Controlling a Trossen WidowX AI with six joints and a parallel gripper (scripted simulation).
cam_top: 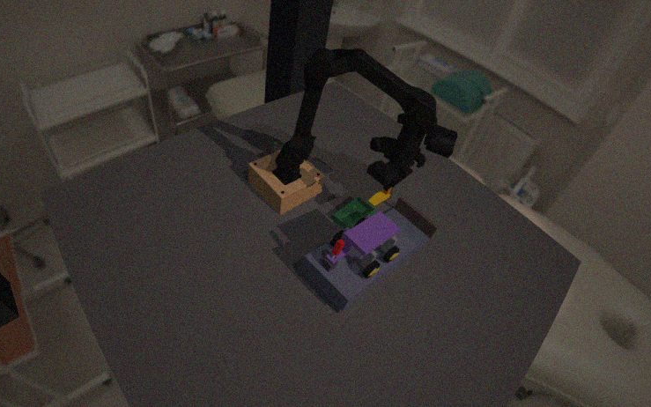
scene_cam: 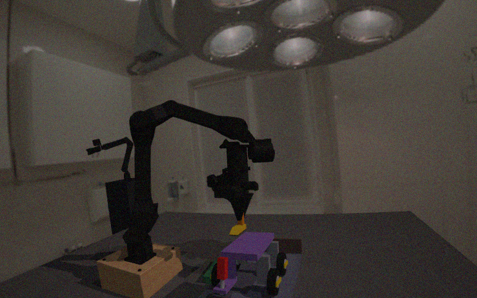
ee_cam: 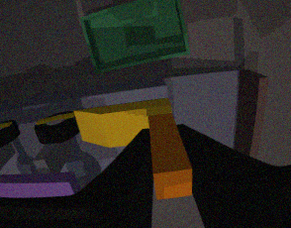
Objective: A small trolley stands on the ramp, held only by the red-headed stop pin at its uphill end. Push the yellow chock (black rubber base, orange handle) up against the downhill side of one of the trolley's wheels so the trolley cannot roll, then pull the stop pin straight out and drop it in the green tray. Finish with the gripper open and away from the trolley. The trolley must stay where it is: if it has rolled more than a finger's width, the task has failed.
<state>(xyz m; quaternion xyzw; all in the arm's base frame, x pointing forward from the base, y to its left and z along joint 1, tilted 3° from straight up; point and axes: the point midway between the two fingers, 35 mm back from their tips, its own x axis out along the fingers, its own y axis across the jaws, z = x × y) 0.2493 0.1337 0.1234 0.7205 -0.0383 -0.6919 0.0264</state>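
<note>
Right now my gripper tip is 250 mm to the left of the red-headed stop pin, 50 mm short of it and 20 mm above it. Round my gripper tip: yellow chock: 20 mm to the right; purple trolley: 150 mm to the right, 70 mm ahead, 40 mm below; green tray: 160 mm below, 60 mm behind, 30 mm to the right.
</note>
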